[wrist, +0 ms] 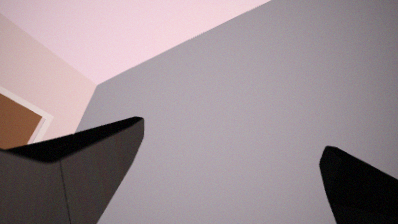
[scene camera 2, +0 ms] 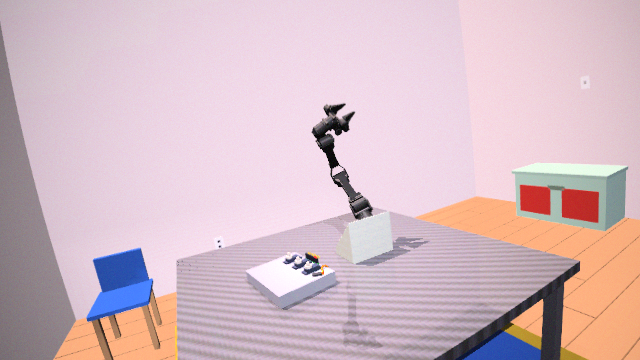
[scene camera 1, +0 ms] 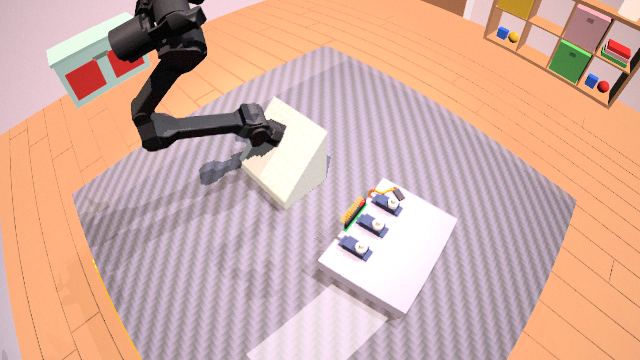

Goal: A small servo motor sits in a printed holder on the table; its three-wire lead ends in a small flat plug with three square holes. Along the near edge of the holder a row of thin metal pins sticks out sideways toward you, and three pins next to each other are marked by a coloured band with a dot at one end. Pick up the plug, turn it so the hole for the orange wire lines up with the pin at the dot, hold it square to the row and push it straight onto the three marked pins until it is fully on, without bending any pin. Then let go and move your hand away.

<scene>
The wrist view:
my gripper: 231,140
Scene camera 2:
white printed holder: 283,285
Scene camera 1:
white printed holder: 392,277
</scene>
